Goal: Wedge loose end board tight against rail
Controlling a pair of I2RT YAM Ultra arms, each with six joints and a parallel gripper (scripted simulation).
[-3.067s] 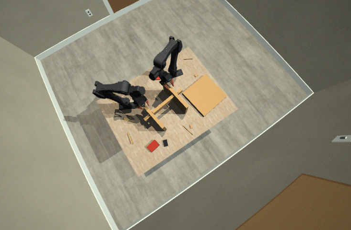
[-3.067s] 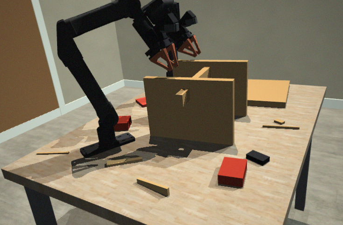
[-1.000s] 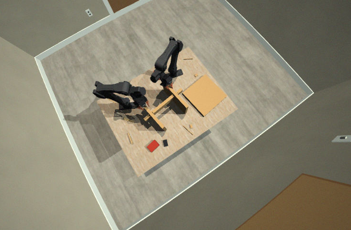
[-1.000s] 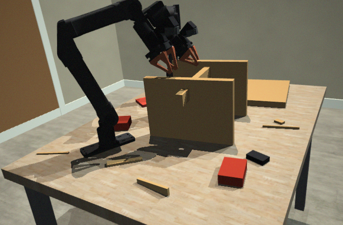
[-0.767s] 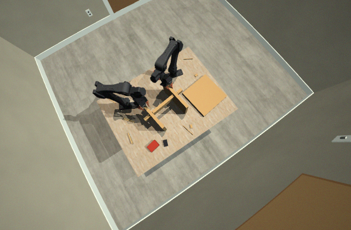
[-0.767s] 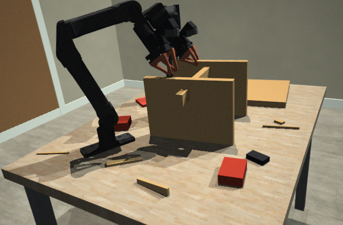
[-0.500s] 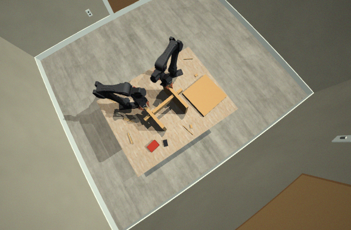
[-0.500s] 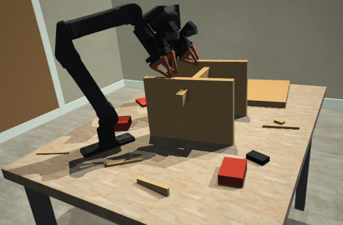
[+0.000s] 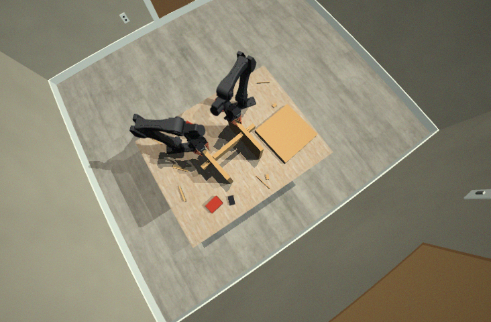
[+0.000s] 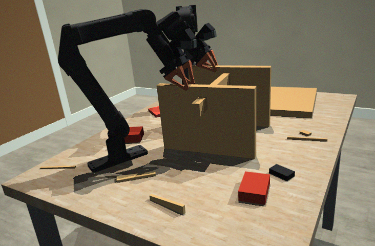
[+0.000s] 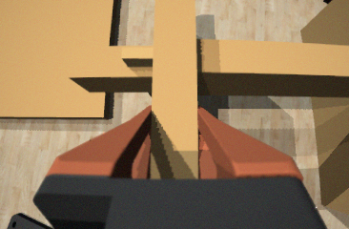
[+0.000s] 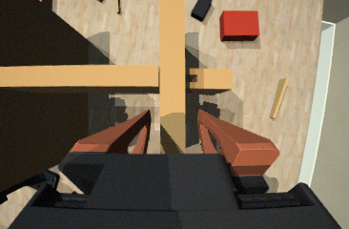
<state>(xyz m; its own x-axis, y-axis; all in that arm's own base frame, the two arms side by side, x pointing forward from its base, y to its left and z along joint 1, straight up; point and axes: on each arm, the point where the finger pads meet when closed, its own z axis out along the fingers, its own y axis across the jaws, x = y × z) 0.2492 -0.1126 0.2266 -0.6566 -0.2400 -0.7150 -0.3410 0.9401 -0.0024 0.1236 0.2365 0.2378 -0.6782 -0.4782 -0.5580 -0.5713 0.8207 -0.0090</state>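
Now: right hand 14 cm to the right of the rail, 5 cm above it and 4 cm short of it. From my right hand the other things lie so: flat panel (56 cm to the left, 22 cm below, 16 cm ahead); black block (31 cm ahead, 23 cm below, 6 cm to the right).
Right now my left hand is 6 cm short of the rail, 13 cm to the left of it and 4 cm above it. Also, from my left hand: flat panel 18 cm ahead, 29 cm to the left, 21 cm below; then black block 33 cm ahead, 32 cm to the right, 22 cm below.
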